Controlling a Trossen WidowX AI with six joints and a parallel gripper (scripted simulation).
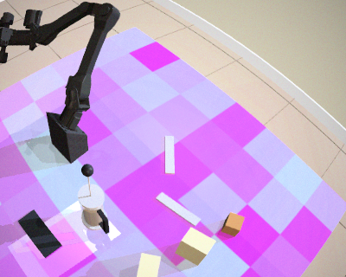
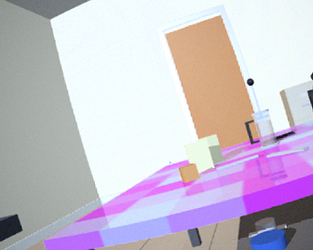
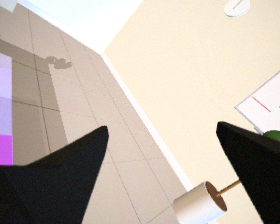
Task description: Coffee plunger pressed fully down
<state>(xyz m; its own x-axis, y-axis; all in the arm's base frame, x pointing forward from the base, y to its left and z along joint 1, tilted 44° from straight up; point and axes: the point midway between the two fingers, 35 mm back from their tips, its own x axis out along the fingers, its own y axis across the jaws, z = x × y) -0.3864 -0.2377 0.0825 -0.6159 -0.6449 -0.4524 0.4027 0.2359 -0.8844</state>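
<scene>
Right now the coffee press is 720 mm ahead of my gripper tip, 80 mm to the left of it and 160 mm below it. Also, from my gripper tip: orange cube: 970 mm ahead, 400 mm to the left, 260 mm below; black flat block: 660 mm ahead, 110 mm to the right, 290 mm below.
</scene>
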